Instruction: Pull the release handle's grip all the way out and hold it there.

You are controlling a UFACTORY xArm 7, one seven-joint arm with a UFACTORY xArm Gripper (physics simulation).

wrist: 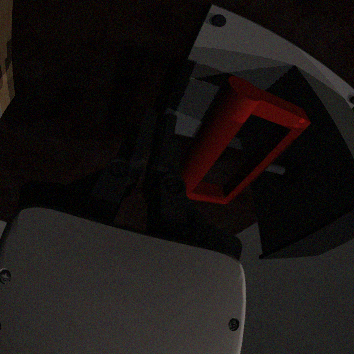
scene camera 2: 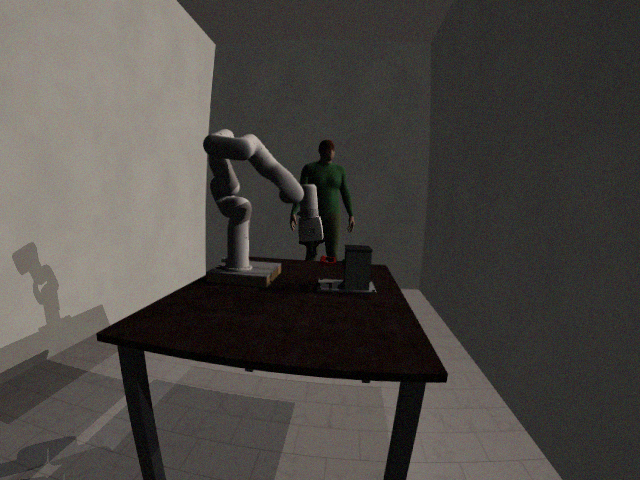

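Observation:
The release handle's red grip (scene camera 2: 323, 259) (wrist: 217, 135) is a rectangular loop. In the wrist view it is right of the fingers, and a short stretch of grey rod (wrist: 275, 170) shows between it and the dark housing (scene camera 2: 357, 268) (wrist: 310, 175). My gripper (scene camera 2: 311, 258) (wrist: 155, 126) is shut with nothing between its fingers. The dark fingers stand beside the grip's outer bar, on the side away from the housing, and are outside the loop. Whether a finger touches the bar is too dark to tell.
The housing stands on a light grey base plate (scene camera 2: 372, 290) (wrist: 250, 45) on the dark table (scene camera 2: 268, 325). The arm's mounting block (scene camera 2: 237, 277) is at the table's left. A person in green (scene camera 2: 329, 180) stands behind the table.

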